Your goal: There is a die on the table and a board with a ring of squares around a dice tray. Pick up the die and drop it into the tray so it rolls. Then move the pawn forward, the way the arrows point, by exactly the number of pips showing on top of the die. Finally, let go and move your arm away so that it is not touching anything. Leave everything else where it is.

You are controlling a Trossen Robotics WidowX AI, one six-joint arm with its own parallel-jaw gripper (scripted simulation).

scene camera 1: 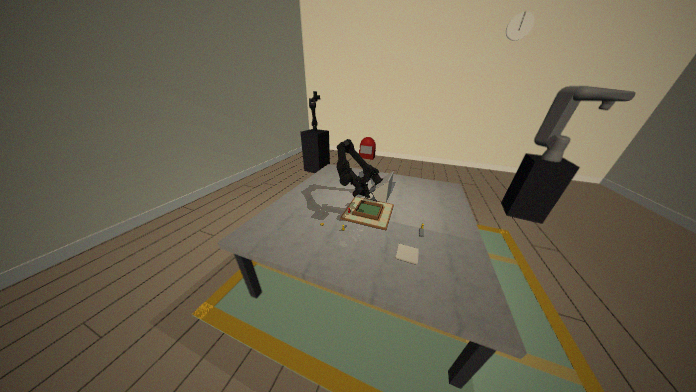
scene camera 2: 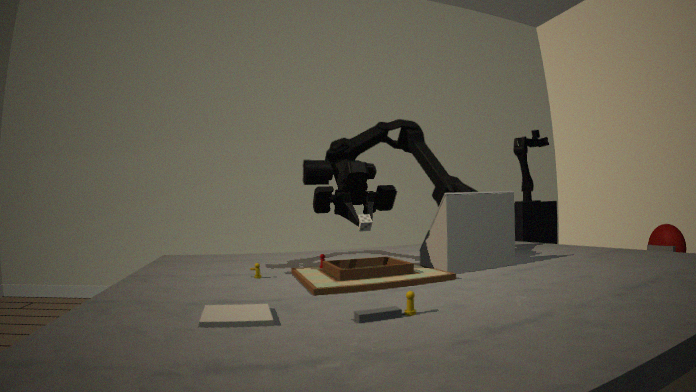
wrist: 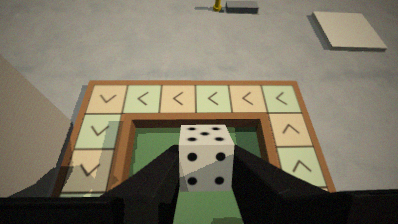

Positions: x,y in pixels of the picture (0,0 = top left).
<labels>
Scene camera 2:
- my gripper: 364,223
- flat tile: 247,315
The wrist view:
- my gripper: 203,152
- white die: 206,152, held by my gripper
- flat tile: 340,32
</labels>
